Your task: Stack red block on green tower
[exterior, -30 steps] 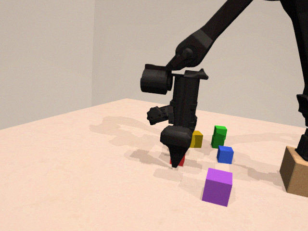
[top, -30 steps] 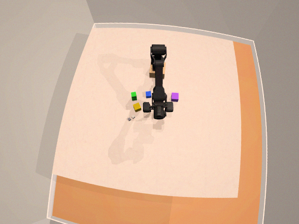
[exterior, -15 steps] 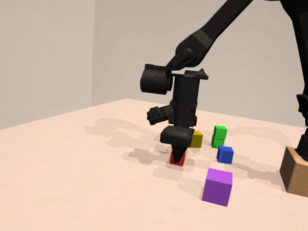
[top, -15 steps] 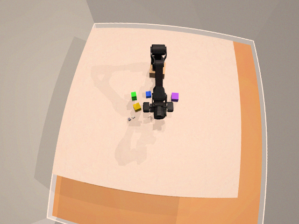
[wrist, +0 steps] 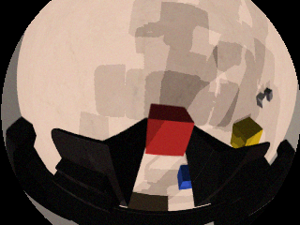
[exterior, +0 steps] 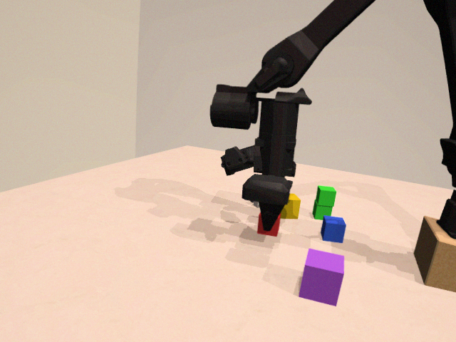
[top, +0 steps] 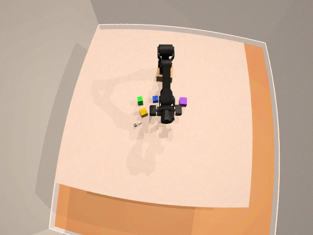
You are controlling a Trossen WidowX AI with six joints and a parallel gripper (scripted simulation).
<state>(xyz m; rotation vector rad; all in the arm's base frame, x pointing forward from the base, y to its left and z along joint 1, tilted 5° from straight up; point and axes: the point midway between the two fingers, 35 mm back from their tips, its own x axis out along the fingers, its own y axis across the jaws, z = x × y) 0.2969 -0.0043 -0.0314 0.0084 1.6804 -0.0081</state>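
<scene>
The yellow block lies 140 mm to the right of my gripper tip, 20 mm behind it and 10 mm below it. Also, from my gripper tip: purple block 120 mm to the left, 90 mm behind; blue block 110 mm behind, 60 mm to the right, 10 mm below; red block 10 mm above.
</scene>
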